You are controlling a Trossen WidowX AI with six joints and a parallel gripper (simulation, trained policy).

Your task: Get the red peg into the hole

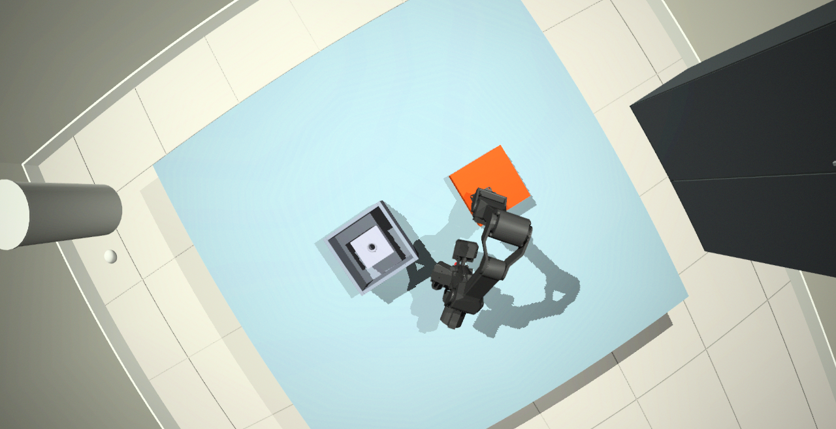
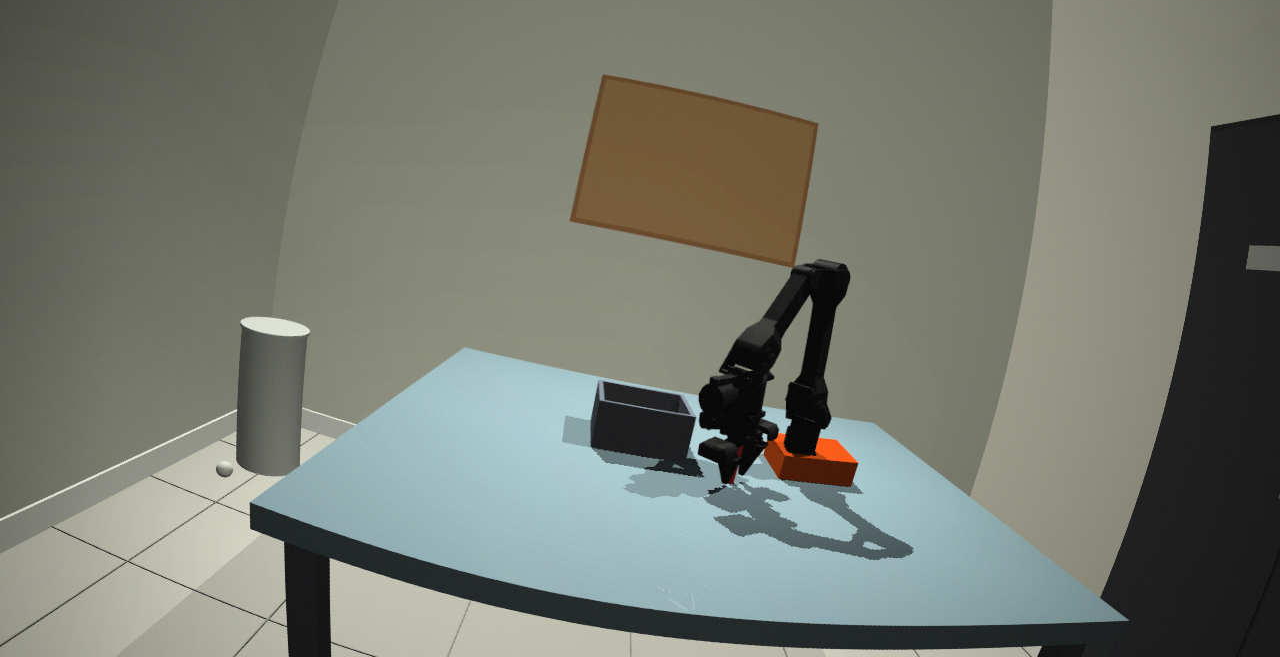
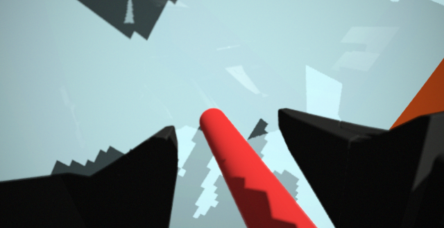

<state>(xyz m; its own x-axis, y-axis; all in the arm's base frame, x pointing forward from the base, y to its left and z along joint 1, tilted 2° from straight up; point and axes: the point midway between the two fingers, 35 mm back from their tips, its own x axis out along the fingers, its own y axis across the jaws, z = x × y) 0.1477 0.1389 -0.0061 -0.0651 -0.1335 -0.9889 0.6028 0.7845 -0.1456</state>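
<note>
Now: the plate 200 mm ahead of my gripper tip, 160 mm to the right of it and 40 mm above it. The rest, counted from my gripper tip: red peg: 30 mm above; dark box: 200 mm ahead, 160 mm to the right, 20 mm above.
</note>
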